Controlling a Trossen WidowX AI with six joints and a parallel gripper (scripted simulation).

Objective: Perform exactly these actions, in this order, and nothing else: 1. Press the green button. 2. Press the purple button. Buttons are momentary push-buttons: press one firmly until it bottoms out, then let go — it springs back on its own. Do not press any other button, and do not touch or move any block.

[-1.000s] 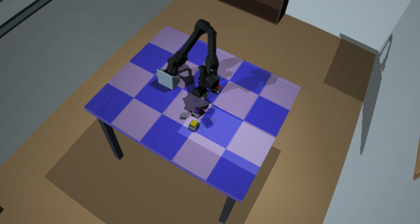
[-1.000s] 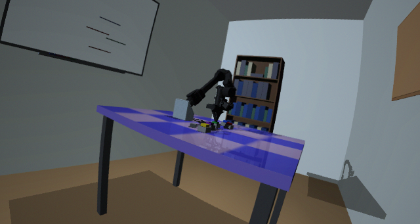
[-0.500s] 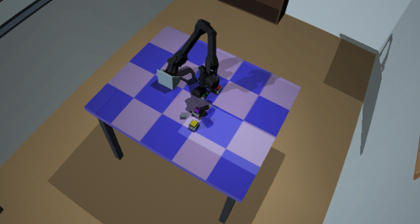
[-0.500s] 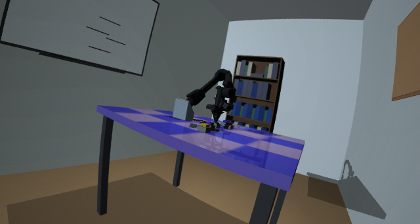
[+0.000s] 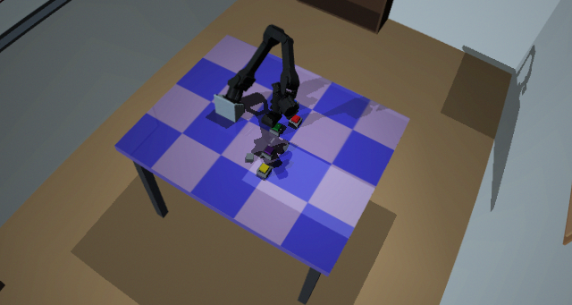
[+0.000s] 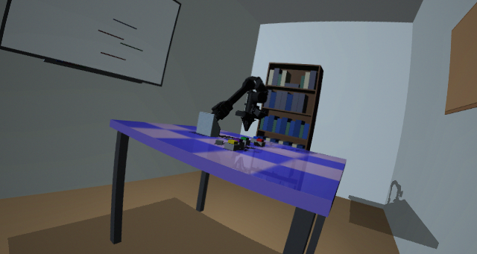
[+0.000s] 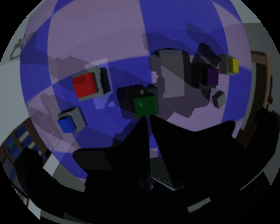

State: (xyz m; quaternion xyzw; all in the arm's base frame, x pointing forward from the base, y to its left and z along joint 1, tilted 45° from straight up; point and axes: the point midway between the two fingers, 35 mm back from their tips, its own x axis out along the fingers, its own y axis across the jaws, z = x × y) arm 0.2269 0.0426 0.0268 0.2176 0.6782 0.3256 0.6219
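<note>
My gripper tip is 4 cm above the green button. The rest, counted from my gripper tip: red button 9 cm to the left, 4 cm below, 4 cm ahead; small grey block 20 cm to the right, 6 cm below; purple button 12 cm to the right, 5 cm ahead, 4 cm below.
</note>
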